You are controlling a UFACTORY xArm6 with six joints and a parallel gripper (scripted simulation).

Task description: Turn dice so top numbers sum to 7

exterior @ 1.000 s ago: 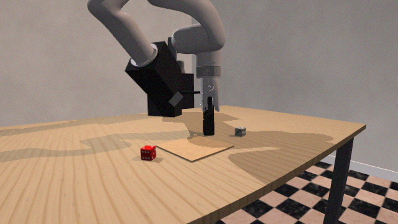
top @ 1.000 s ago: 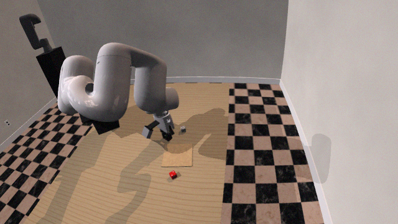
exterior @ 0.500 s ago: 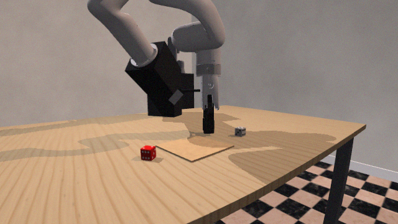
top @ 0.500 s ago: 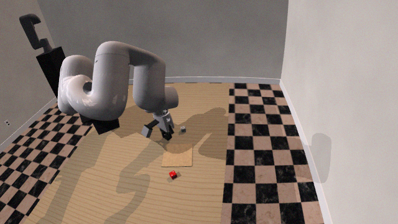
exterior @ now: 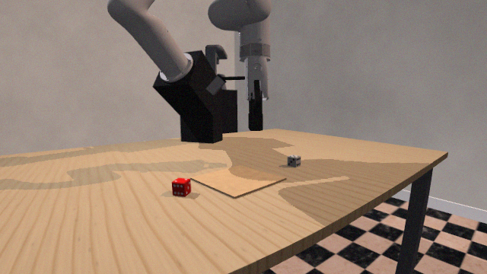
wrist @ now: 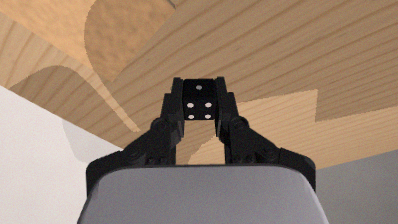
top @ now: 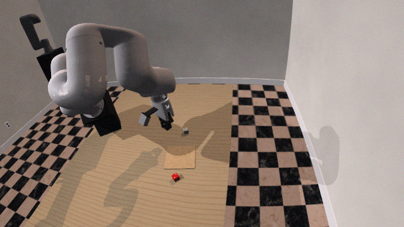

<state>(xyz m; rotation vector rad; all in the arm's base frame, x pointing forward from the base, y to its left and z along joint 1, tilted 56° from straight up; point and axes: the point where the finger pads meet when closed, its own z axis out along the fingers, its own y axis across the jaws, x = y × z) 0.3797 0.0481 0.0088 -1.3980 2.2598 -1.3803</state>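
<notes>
Now: hand 6 cm short of the tan mat, 12 cm to the left of it and 11 cm above it. From my hand the other things lie so: white die: 8 cm ahead, 5 cm to the left, 10 cm below; then red die: 5 cm ahead, 24 cm to the right, 10 cm below; then black die: 1 cm below.
</notes>
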